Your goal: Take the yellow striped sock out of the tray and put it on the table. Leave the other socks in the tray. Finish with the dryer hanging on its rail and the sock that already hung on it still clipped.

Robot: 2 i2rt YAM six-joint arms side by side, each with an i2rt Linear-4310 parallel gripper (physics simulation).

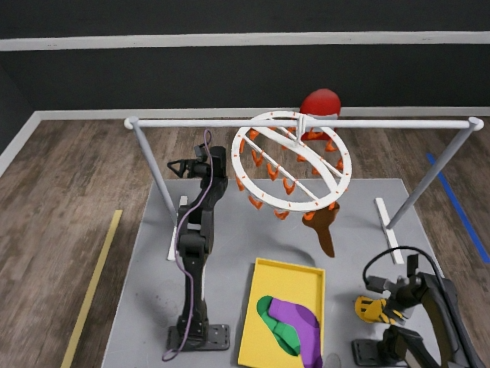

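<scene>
The yellow sock with dark stripes [371, 309] lies on the grey table to the right of the tray, partly hidden by my right gripper. My right gripper [393, 310] is open, low over the right end of this sock. A green sock [278, 325] and a purple sock [300, 320] lie in the yellow tray [288, 263], the purple one partly over the green. The round white dryer [240, 177] hangs from the rail [200, 123]. A brown sock [322, 227] hangs at its front right edge. My left gripper [176, 169] is open, left of the dryer, away from the socks.
A red item [321, 103] shows behind the dryer's far edge; how it is held is hidden. Orange clips [288, 186] hang around the dryer. Slanted rail posts [155, 170] [432, 175] stand at both sides, on white feet [389, 230]. A thin purple cable runs along my left arm.
</scene>
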